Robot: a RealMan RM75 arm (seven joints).
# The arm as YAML. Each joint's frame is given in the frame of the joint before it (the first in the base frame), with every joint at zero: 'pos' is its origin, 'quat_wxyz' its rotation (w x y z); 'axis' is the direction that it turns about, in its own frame. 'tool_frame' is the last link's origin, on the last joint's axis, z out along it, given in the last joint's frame.
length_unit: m
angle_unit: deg
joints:
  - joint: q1
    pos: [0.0, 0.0, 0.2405]
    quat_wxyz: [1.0, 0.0, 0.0, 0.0]
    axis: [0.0, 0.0, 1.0]
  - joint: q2
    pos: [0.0, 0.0, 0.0]
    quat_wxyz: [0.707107, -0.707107, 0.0, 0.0]
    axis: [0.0, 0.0, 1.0]
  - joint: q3
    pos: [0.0, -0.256, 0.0]
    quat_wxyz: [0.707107, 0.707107, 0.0, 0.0]
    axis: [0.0, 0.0, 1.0]
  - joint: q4
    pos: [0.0, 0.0, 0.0]
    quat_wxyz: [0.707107, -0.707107, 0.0, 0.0]
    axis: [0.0, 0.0, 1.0]
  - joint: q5
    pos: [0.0, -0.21, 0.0]
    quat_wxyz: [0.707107, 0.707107, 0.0, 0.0]
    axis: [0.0, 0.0, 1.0]
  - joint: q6
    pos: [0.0, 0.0, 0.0]
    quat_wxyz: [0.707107, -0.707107, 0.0, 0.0]
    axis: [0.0, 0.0, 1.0]
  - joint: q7
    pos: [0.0, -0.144, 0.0]
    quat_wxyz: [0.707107, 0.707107, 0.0, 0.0]
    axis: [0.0, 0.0, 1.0]
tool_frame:
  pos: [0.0, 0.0, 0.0]
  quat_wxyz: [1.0, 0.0, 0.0, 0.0]
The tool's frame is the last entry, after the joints.
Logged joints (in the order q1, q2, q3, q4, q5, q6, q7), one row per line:
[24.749, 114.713, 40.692, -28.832, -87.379, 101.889, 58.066]
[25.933, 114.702, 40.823, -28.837, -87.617, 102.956, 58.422]
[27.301, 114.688, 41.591, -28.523, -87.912, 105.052, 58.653]
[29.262, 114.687, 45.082, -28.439, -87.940, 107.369, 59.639]
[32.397, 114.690, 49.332, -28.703, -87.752, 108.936, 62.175]
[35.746, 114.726, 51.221, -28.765, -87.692, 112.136, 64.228]
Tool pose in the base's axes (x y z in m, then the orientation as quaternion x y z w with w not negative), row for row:
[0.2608, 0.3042, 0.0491, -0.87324, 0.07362, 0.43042, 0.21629]
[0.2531, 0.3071, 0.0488, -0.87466, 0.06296, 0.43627, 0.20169]
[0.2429, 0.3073, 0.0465, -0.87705, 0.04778, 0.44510, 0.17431]
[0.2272, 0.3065, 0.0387, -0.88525, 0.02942, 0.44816, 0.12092]
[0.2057, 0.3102, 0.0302, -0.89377, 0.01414, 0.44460, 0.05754]
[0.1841, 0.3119, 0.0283, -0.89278, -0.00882, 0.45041, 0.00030]
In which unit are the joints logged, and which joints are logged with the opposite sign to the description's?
The joints are logged in degrees. Opposite sign: q3, q6.
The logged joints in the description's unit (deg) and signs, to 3 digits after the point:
[24.749, 114.713, -40.692, -28.832, -87.379, -101.889, 58.066]
[25.933, 114.702, -40.823, -28.837, -87.617, -102.956, 58.422]
[27.301, 114.688, -41.591, -28.523, -87.912, -105.052, 58.653]
[29.262, 114.687, -45.082, -28.439, -87.940, -107.369, 59.639]
[32.397, 114.690, -49.332, -28.703, -87.752, -108.936, 62.175]
[35.746, 114.726, -51.221, -28.765, -87.692, -112.136, 64.228]

